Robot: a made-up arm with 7 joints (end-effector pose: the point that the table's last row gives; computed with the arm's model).
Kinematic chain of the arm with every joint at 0, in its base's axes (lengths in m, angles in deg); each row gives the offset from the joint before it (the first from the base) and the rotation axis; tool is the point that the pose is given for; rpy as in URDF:
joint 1: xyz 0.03 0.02 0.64 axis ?
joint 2: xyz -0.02 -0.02 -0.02 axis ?
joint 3: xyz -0.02 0 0.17 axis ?
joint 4: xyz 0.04 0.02 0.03 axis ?
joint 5: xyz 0.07 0 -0.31 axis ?
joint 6: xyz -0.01 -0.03 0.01 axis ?
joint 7: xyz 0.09 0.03 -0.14 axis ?
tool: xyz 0.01 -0.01 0 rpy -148.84 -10.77 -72.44
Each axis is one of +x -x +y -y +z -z.
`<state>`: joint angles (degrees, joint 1 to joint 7).
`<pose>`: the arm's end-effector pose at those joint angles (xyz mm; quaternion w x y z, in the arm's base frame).
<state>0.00 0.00 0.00 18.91 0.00 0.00 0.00</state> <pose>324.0 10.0 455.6 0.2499 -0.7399 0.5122 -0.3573</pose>
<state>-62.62 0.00 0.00 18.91 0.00 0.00 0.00</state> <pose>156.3 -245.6 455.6 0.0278 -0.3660 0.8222 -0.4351</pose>
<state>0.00 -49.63 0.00 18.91 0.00 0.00 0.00</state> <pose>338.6 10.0 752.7 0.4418 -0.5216 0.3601 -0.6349</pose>
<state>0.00 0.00 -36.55 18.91 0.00 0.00 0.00</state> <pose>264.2 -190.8 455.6 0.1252 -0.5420 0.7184 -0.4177</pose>
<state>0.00 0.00 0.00 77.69 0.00 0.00 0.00</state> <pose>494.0 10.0 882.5 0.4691 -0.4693 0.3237 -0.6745</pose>
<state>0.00 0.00 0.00 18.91 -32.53 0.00 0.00</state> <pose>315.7 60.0 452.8 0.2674 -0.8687 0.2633 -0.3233</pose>
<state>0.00 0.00 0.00 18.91 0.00 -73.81 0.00</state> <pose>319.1 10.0 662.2 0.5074 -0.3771 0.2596 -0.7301</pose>
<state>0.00 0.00 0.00 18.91 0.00 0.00 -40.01</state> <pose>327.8 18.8 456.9 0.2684 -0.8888 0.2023 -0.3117</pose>
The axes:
joint 1: +z
joint 2: +y
joint 3: +z
joint 4: -y
joint 5: -z
joint 6: +y
joint 7: -z

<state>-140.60 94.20 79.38 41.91 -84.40 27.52 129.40</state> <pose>358.6 -195.2 585.8 0.2999 0.3251 0.8967 -0.0172</pose>
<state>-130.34 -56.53 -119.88 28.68 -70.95 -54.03 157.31</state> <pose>-232.6 258.9 584.3 0.2542 0.6721 -0.5135 -0.4691</pose>
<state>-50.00 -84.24 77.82 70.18 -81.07 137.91 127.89</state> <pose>104.1 293.5 811.5 0.0684 0.5916 -0.0493 -0.8018</pose>
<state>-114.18 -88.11 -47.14 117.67 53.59 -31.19 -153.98</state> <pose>-19.4 626.3 760.0 0.8994 -0.4230 -0.0614 0.0913</pose>
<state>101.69 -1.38 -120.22 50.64 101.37 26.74 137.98</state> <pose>483.1 -130.5 579.0 0.1643 -0.7415 -0.4551 -0.4648</pose>
